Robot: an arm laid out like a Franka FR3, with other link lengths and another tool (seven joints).
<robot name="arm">
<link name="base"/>
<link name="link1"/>
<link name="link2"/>
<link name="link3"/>
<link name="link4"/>
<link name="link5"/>
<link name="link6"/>
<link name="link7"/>
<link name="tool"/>
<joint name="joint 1" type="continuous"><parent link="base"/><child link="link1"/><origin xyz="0.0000 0.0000 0.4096" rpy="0.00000 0.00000 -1.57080"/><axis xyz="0 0 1"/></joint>
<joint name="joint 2" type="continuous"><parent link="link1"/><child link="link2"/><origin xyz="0.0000 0.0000 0.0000" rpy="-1.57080 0.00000 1.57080"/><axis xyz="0 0 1"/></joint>
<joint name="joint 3" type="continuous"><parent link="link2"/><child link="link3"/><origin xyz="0.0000 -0.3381 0.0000" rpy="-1.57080 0.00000 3.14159"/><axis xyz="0 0 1"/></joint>
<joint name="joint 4" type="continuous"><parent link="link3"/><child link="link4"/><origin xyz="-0.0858 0.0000 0.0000" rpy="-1.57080 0.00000 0.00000"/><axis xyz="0 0 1"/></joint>
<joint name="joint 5" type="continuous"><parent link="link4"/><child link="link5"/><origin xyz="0.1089 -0.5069 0.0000" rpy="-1.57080 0.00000 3.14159"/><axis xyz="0 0 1"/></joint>
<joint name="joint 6" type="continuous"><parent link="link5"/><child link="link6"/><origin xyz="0.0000 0.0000 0.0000" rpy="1.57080 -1.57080 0.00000"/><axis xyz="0 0 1"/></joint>
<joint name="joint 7" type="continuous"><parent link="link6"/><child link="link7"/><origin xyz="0.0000 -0.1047 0.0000" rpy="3.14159 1.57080 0.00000"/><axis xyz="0 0 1"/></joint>
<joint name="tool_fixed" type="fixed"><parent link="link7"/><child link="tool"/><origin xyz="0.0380 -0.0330 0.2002" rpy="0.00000 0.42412 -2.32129"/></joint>
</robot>
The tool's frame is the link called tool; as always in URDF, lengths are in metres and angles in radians. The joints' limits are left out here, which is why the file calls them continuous.
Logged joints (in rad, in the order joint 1, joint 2, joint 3, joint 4, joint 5, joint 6, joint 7), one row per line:
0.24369 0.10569 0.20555 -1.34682 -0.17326 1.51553 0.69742
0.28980 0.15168 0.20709 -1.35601 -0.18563 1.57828 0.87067
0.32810 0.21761 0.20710 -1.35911 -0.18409 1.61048 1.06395
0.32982 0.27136 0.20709 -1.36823 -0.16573 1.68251 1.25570
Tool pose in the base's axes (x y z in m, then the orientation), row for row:
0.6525 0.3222 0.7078 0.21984 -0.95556 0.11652 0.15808
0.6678 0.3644 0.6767 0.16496 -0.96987 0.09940 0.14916
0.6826 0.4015 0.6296 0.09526 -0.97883 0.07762 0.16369
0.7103 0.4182 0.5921 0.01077 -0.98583 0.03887 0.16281
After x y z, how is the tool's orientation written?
As a quaternion, x y z w.
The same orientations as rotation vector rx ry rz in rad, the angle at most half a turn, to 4 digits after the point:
0.6288 -2.7330 0.3333
0.4741 -2.7877 0.2857
0.2716 -2.7908 0.2213
0.0307 -2.8122 0.1109

